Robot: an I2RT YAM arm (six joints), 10 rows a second.
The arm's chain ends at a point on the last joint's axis. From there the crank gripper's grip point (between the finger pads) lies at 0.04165 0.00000 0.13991 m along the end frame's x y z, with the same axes.
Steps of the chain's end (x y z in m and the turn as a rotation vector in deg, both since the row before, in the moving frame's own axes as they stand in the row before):
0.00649 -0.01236 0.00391 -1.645 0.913 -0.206
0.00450 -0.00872 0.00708 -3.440 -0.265 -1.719
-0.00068 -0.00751 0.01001 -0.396 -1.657 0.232
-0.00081 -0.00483 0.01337 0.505 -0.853 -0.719
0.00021 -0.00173 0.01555 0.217 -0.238 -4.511
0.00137 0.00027 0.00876 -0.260 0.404 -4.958
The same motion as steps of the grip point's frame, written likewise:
0.00872 -0.00851 0.00317 -1.645 0.913 -0.206
0.00396 -0.00156 0.00706 -3.440 -0.265 -1.719
-0.00475 -0.00638 0.01115 -0.396 -1.657 0.232
-0.00291 -0.00658 0.01397 0.505 -0.853 -0.719
-0.00052 -0.00551 0.01571 0.217 -0.238 -4.511
0.00223 -0.00274 0.00847 -0.260 0.404 -4.958

